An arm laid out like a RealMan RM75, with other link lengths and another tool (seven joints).
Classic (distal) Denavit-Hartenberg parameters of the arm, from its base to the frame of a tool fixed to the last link. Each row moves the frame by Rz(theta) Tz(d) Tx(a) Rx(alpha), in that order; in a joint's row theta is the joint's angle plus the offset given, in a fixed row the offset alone. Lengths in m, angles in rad.
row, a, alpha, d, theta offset
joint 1, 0, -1.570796, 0.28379, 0
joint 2, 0, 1.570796, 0, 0
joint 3, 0, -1.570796, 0.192, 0
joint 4, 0, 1.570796, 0, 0
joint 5, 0, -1.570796, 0.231, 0
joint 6, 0, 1.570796, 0, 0
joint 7, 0.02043, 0.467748, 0.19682, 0.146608
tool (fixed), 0, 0, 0.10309, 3.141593
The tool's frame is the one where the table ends.
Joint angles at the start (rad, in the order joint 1, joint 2, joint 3, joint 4, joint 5, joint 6, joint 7):
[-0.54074 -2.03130 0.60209 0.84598 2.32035 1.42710 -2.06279]
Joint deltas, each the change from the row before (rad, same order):
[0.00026 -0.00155 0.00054 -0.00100 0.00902 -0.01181 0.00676]
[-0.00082 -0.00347 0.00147 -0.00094 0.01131 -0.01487 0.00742]
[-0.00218 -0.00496 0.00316 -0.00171 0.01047 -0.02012 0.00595]
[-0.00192 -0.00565 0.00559 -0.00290 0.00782 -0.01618 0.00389]
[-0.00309 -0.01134 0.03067 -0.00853 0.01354 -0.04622 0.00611]
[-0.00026 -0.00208 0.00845 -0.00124 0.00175 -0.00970 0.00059]
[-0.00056 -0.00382 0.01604 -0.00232 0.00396 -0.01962 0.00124]
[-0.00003 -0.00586 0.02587 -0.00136 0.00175 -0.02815 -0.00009]
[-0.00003 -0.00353 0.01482 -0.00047 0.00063 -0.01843 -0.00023]
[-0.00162 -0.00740 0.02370 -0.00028 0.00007 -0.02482 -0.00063]
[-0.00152 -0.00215 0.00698 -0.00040 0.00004 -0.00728 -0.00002]
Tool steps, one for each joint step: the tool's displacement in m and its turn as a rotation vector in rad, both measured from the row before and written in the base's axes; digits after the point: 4 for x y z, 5 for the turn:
[-0.0034 0.0007 0.0001 0.00342 0.01436 -0.00015]
[-0.0034 0.0010 -0.0006 0.00304 0.01687 -0.00106]
[-0.0030 0.0020 -0.0010 0.00532 0.01716 -0.00068]
[-0.0017 0.0010 -0.0027 0.00042 0.01209 -0.00090]
[-0.0037 0.0028 -0.0077 -0.00264 0.03605 -0.00572]
[-0.0005 0.0006 -0.0016 -0.00089 0.00785 -0.00191]
[-0.0013 0.0014 -0.0027 -0.00082 0.01620 -0.00371]
[-0.0006 0.0024 -0.0038 0.00014 0.02098 -0.00666]
[-0.0004 0.0019 -0.0017 0.00252 0.01263 -0.00386]
[0.0015 0.0026 -0.0042 0.00006 0.01565 -0.00904]
[0.0009 0.0010 -0.0013 -0.00019 0.00453 -0.00376]

